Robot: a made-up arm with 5 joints. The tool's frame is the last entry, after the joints.
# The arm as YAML. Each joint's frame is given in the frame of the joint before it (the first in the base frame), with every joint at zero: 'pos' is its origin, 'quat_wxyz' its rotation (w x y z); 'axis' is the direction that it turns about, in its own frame. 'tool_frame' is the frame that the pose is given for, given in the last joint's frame.
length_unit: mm
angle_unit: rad
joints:
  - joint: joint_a
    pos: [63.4, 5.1, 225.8]
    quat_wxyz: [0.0, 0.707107, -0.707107, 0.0]
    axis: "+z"
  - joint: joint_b
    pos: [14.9, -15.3, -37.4]
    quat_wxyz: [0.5, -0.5, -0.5, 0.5]
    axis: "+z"
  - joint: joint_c
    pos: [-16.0, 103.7, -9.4]
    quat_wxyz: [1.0, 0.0, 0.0, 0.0]
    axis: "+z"
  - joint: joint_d
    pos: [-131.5, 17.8, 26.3]
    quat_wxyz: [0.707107, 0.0, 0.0, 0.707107]
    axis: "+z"
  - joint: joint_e
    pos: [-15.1, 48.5, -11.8]
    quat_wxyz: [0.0, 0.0, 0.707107, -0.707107]
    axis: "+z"
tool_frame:
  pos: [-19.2, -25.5, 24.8]
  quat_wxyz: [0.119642, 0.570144, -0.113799, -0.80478]
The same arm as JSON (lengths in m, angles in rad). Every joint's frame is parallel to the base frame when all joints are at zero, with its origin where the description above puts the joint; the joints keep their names.
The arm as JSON. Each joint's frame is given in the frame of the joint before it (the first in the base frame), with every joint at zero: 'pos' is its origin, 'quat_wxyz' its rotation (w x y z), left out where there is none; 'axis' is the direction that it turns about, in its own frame. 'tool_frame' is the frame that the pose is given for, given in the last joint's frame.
{
  "length_unit": "m",
  "angle_unit": "rad",
  "joints": [
    {
      "joint": "joint_a",
      "pos": [
        0.0634,
        0.0051,
        0.2258
      ],
      "axis": "-z"
    },
    {
      "joint": "joint_b",
      "pos": [
        0.0153,
        -0.0149,
        0.0374
      ],
      "axis": "+y"
    },
    {
      "joint": "joint_c",
      "pos": [
        0.016,
        -0.0094,
        0.1037
      ],
      "axis": "+y"
    },
    {
      "joint": "joint_d",
      "pos": [
        0.1315,
        0.0263,
        0.0178
      ],
      "axis": "+y"
    },
    {
      "joint": "joint_e",
      "pos": [
        0.0485,
        -0.0118,
        -0.0151
      ],
      "axis": "-x"
    }
  ],
  "tool_frame": {
    "pos": [
      -0.0248,
      0.0255,
      0.0192
    ],
    "quat_wxyz": [
      0.972218,
      -0.004132,
      -0.165913,
      0.165068
    ]
  }
}

